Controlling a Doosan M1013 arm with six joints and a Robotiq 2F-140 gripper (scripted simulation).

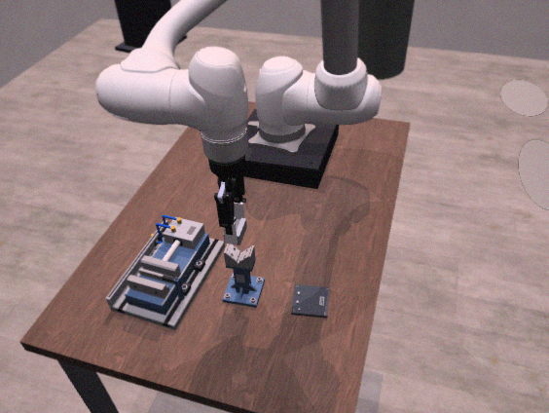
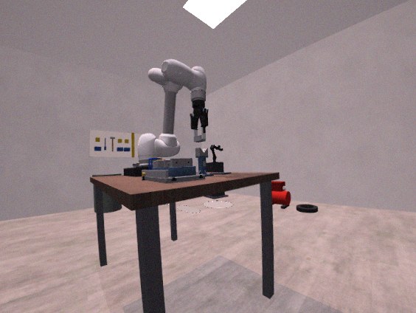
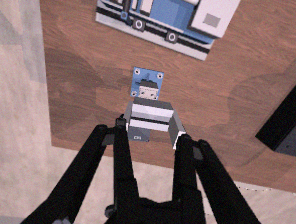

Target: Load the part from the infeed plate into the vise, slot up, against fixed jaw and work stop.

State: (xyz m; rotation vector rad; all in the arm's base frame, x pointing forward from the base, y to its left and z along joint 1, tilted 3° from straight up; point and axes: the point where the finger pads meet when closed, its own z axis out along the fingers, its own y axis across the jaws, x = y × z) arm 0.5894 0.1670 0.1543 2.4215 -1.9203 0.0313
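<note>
Right now the fixed jaw is 18 cm to the right of my hand, 16 cm below it and 14 cm ahead of it. Round my hand: part 2 cm below; then work stop 15 cm below, 14 cm to the right, 11 cm ahead; then moving jaw 19 cm to the right, 16 cm below, 8 cm ahead.
</note>
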